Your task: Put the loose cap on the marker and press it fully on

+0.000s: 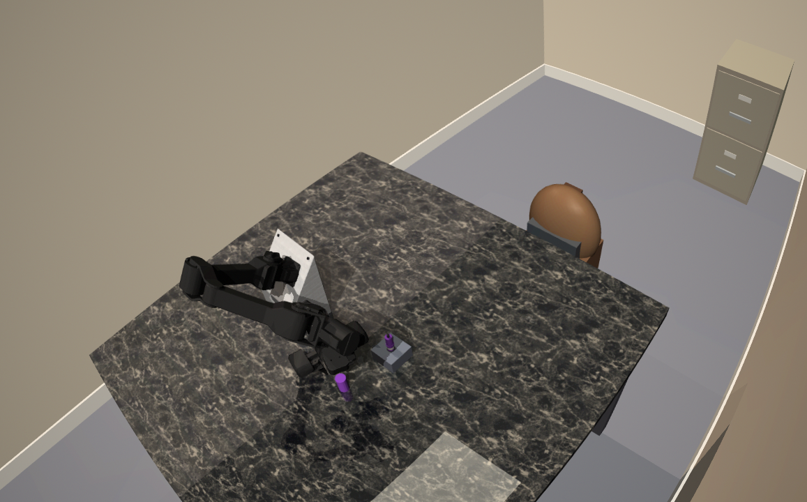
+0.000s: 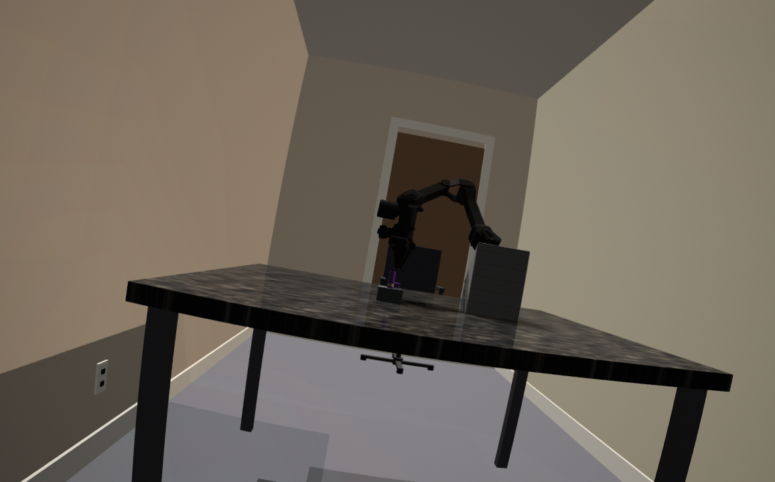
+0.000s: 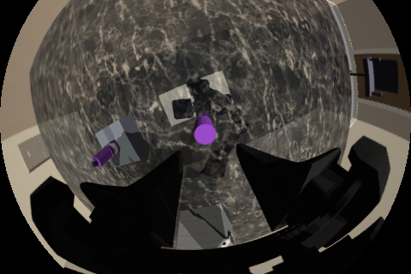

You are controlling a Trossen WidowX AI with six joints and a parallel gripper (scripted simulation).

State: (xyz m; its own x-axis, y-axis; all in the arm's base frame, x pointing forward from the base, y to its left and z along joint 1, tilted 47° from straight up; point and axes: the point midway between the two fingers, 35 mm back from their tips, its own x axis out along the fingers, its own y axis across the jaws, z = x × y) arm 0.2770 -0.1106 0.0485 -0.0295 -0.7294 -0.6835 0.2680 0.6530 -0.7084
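The purple cap is 70 mm below my gripper tip. Round my gripper tip: holder block 30 mm ahead, 150 mm to the left, 80 mm below.
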